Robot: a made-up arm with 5 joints. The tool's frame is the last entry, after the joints.
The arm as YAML. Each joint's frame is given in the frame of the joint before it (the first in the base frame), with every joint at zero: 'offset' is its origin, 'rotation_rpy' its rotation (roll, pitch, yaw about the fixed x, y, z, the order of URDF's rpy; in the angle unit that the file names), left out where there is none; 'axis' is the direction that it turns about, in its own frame. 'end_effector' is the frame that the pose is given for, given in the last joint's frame.
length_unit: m
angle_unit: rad
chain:
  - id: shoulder
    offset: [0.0, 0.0, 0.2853]
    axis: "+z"
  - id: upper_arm
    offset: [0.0, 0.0, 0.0]
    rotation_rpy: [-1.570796, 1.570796, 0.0]
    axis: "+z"
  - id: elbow
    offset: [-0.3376, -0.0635, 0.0]
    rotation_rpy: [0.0, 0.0, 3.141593]
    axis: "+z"
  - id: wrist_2
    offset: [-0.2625, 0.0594, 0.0]
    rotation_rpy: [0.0, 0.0, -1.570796]
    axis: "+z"
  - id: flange
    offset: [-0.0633, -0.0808, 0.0]
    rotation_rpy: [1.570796, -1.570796, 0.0]
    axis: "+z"
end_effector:
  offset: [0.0, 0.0, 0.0]
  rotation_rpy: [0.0, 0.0, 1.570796]
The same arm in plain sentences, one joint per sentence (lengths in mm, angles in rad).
The arm has five revolute joints in a row. What follows holds with every joint at zero, and every direction is one of the base frame's. Joint 1 is mounted 285.3 mm along +z from the base frame's origin and rotates about +z. Joint 2 is mounted at the same point as joint 1 and rotates about +y. Joint 3 is mounted 63.5 mm along +x and 337.6 mm along +z from joint 2 and rotates about +y. Joint 4 is mounted 59.4 mm along +x and 262.5 mm along -z from joint 3 and rotates about +y. Joint 5 is mounted 63.3 mm along +x and 80.8 mm along -z from joint 4 and rotates about -z. The tool frame, which is the frame that the pose is given for, is mounted at the same point as joint 5; its axes are the base frame's turned by roll 3.1416, pitch 0.0000 and yaw 0.0000 rad (as in URDF: about the fixed x, then y, then z).
